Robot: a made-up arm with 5 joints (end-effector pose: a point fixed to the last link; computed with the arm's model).
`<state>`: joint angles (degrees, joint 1 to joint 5).
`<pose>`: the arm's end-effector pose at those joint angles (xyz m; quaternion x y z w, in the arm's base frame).
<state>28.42 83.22 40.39 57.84 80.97</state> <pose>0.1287 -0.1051 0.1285 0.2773 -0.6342 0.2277 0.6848</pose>
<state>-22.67 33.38 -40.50 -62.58 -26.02</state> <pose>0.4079 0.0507 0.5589 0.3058 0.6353 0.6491 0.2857</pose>
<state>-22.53 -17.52 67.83 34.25 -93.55</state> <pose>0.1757 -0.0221 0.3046 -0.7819 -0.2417 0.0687 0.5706</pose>
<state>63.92 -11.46 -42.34 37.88 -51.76</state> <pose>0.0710 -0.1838 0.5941 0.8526 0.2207 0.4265 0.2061</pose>
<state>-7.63 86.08 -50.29 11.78 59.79</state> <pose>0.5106 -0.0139 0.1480 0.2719 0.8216 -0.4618 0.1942</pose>
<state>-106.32 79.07 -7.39 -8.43 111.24</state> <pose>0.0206 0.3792 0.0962 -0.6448 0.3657 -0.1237 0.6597</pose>
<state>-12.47 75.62 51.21 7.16 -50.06</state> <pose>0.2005 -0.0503 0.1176 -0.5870 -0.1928 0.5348 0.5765</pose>
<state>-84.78 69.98 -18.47 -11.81 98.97</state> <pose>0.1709 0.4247 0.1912 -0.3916 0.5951 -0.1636 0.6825</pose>
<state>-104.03 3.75 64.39 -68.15 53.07</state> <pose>0.0861 0.2745 0.3964 -0.2217 0.8281 0.1878 0.4794</pose>
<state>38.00 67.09 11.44 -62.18 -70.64</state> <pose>0.3242 -0.2888 0.1618 -0.8252 -0.2590 -0.4688 0.1797</pose>
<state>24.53 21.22 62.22 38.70 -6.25</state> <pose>0.1494 -0.1302 0.2549 -0.5089 -0.3641 0.3974 0.6712</pose>
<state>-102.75 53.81 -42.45 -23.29 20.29</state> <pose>0.0611 0.4493 0.4005 -0.1562 0.9222 0.2803 0.2160</pose>
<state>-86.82 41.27 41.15 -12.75 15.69</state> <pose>0.1754 0.2837 0.1994 -0.1488 0.8867 -0.4233 0.1118</pose>
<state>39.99 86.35 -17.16 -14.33 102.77</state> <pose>0.3278 -0.2895 0.0838 0.2604 0.6912 -0.6680 0.0911</pose>
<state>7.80 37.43 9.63 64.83 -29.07</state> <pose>0.2924 -0.1137 0.2609 -0.6142 -0.3402 0.3825 0.6006</pose>
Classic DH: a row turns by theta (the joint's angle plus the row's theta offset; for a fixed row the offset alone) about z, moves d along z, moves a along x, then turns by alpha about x. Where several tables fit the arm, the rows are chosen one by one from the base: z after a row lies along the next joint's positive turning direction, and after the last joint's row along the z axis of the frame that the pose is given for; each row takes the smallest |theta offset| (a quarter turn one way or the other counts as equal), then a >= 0, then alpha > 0; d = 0 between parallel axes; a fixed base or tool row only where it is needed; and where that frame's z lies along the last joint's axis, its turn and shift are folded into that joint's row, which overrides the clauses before.
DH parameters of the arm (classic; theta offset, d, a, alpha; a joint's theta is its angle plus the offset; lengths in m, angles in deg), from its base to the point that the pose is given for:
base (fixed): 4.9 0 0.0703 180
joint 1: 4.9 -0.269 0.035 90
joint 2: -80.54 0 0.2068 0
joint 3: 64.12 0 0.1168 0
joint 4: -73.58 -0.067 -0.002 90
joint 5: -82.99 -0.1013 0.0239 109.61
tool (fixed): 175.46 0.0021 0 0

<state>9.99 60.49 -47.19 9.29 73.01</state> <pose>0.4988 -0.1437 0.3266 0.4108 0.6863 -0.4866 0.3513</pose>
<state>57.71 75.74 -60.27 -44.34 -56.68</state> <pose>0.2460 -0.4241 0.3187 0.7744 0.2936 0.4958 0.2613</pose>
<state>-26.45 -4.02 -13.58 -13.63 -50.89</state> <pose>0.3299 0.0427 0.5760 -0.3797 -0.7478 -0.5380 0.0851</pose>
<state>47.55 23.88 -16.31 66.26 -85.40</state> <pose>0.1992 -0.2387 0.3546 -0.8161 0.1469 -0.2950 0.4747</pose>
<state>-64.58 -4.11 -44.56 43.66 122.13</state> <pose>0.2057 0.1669 0.6075 -0.0368 0.4334 -0.1431 0.8890</pose>
